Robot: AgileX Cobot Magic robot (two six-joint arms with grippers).
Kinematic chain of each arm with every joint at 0, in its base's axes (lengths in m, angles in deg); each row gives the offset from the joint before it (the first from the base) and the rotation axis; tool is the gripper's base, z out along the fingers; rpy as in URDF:
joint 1: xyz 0 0 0.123 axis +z
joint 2: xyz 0 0 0 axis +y
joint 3: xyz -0.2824 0 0.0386 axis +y
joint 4: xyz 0.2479 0 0.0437 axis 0.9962 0 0.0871
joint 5: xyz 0 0 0 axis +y
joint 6: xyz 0.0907 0 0.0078 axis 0.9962 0 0.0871
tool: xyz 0 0 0 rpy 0 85 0
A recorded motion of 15 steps. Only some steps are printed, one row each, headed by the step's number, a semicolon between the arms.
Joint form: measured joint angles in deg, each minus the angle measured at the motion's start. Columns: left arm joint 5, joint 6, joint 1, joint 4, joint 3, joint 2; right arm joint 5, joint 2, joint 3, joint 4, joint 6, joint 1.
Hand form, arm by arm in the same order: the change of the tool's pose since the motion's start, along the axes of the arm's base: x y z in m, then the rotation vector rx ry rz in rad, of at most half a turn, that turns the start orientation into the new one. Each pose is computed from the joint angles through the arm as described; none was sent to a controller.
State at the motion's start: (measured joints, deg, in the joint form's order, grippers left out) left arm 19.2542 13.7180 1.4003 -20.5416 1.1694 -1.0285; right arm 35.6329 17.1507 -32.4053 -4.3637 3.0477 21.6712
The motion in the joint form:
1: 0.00 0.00 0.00 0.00 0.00 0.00; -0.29 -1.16 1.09 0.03 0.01 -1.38
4: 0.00 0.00 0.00 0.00 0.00 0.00; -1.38 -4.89 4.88 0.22 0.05 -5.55
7: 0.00 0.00 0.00 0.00 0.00 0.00; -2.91 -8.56 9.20 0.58 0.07 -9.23
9: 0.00 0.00 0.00 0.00 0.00 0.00; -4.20 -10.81 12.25 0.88 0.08 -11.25
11: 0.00 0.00 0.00 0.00 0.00 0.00; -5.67 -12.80 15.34 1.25 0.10 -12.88
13: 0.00 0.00 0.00 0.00 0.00 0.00; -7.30 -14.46 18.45 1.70 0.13 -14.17
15: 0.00 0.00 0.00 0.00 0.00 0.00; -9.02 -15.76 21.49 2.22 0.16 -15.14
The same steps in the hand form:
1: 0.0000 0.0000 0.0000 0.0000 0.0000 0.0000; -0.0018 -0.0021 -0.0044 0.0027 -0.0057 -0.0236
4: 0.0000 0.0000 0.0000 0.0000 0.0000 0.0000; -0.0071 -0.0074 -0.0203 0.0115 -0.0217 -0.0941
7: 0.0000 0.0000 0.0000 0.0000 0.0000 0.0000; -0.0107 -0.0110 -0.0389 0.0207 -0.0351 -0.1545
9: 0.0000 0.0000 0.0000 0.0000 0.0000 0.0000; -0.0119 -0.0124 -0.0522 0.0269 -0.0423 -0.1868
11: 0.0000 0.0000 0.0000 0.0000 0.0000 0.0000; -0.0120 -0.0132 -0.0657 0.0339 -0.0474 -0.2120
13: 0.0000 0.0000 0.0000 0.0000 0.0000 0.0000; -0.0112 -0.0136 -0.0794 0.0416 -0.0488 -0.2311
15: 0.0000 0.0000 0.0000 0.0000 0.0000 0.0000; -0.0096 -0.0137 -0.0930 0.0499 -0.0467 -0.2447

